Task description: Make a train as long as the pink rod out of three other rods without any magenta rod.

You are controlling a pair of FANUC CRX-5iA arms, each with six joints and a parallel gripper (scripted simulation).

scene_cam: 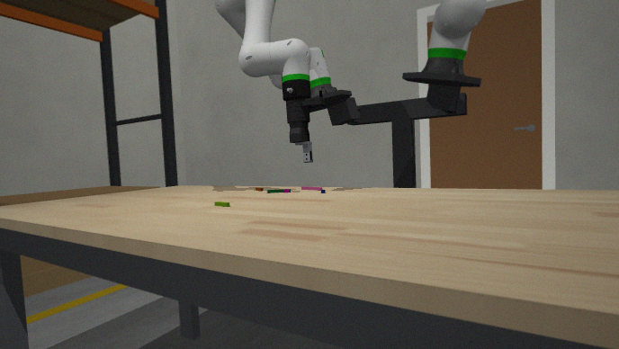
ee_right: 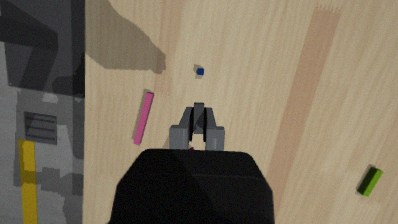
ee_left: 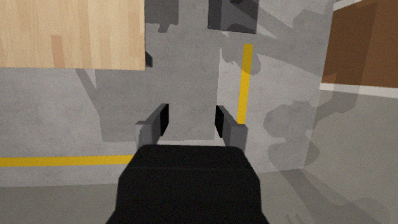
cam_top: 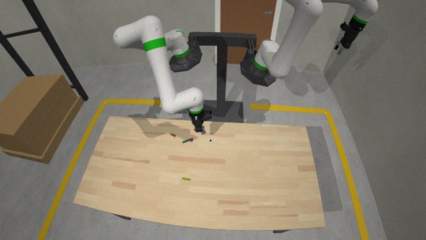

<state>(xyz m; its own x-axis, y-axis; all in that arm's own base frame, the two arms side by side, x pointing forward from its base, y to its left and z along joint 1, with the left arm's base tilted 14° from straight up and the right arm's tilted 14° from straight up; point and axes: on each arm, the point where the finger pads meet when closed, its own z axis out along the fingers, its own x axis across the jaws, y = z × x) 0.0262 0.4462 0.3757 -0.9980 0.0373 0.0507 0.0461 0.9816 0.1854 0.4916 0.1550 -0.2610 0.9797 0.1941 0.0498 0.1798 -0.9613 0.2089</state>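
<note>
My right hand is 120 mm above the blue rod, 40 mm to the right of it and 20 mm past it. The rest, counted from my right hand: magenta rod: 120 mm below, 90 mm to the right, 20 mm ahead; grey rod: 20 mm below; pink rod: 120 mm below, 80 mm behind, 60 mm to the right.
</note>
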